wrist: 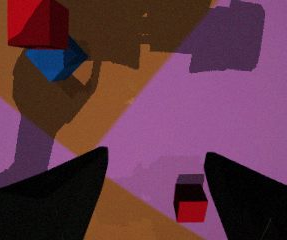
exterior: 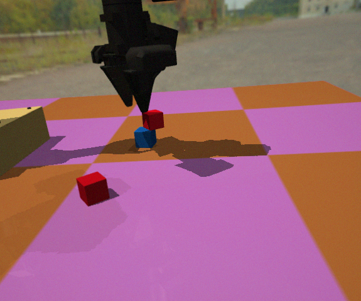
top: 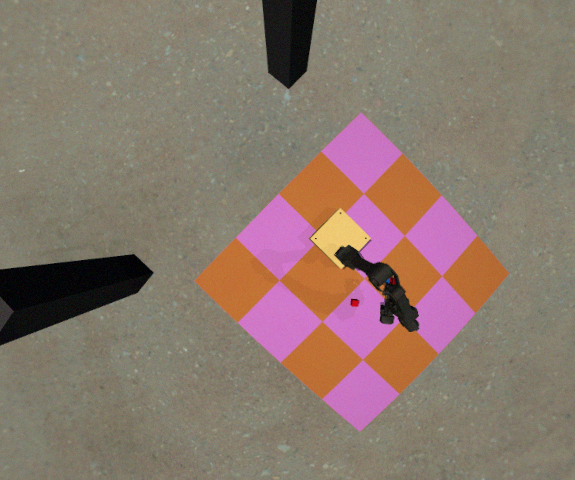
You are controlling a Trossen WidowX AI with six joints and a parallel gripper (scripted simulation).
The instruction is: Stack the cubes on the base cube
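The blue base cube lies 110 mm to the left of my gripper tip, 90 mm below it and 10 mm behind it.
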